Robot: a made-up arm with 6 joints. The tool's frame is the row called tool.
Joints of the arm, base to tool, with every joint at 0 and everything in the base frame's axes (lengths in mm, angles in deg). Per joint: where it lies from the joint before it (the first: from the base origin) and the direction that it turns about. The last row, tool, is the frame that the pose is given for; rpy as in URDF.
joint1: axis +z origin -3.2 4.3 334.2
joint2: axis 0 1 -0.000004 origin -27.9 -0.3 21.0
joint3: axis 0 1 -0.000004 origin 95.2 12.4 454.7
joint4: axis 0 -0.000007 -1 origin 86.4 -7.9 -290.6
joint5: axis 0 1 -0.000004 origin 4.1 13.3 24.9
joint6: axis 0 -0.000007 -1 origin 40.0 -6.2 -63.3
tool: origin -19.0 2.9 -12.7 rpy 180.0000 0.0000 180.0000
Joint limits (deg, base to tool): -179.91..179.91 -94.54..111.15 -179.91..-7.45 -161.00..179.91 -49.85..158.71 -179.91..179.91
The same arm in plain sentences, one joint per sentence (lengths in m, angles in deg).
The arm has six revolute joints in a row. What follows holds with every joint at zero, and every direction is one of the base frame's. The first joint sits 0.0032 m along -x and 0.0043 m along +y and 0.3342 m along +z from the base frame's origin and turns about +z, from -179.91 to 179.91 deg. The second joint sits 0.0279 m along -x and 0.0003 m along -y and 0.021 m along +z from the first joint and turns about +y, from -94.54 to 111.15 deg. The third joint sits 0.0952 m along +x and 0.0124 m along +y and 0.4547 m along +z from the second joint and turns about +y, from -179.91 to -7.45 deg. The fourth joint sits 0.0864 m along +x and 0.0079 m along -y and 0.2906 m along -z from the third joint and turns about -z, from -161 to 179.91 deg. The fifth joint sits 0.0041 m along +x and 0.0133 m along +y and 0.0249 m along +z from the fourth joint and turns about +y, from -49.85 to 158.71 deg. The sixth joint sits 0.04 m along +x and 0.0062 m along -y and 0.0633 m along -z from the fifth joint and turns about -z, from -179.91 to 179.91 deg. The tool frame, which is the frame that the pose is given for, sits 0.019 m along -x and 0.0029 m along +y and 0.0127 m along -z from the sixth joint; its axes are the base frame's turned by roll 180, pitch 0 and yaw 180 deg (as in URDF: about the fixed x, then y, then z).
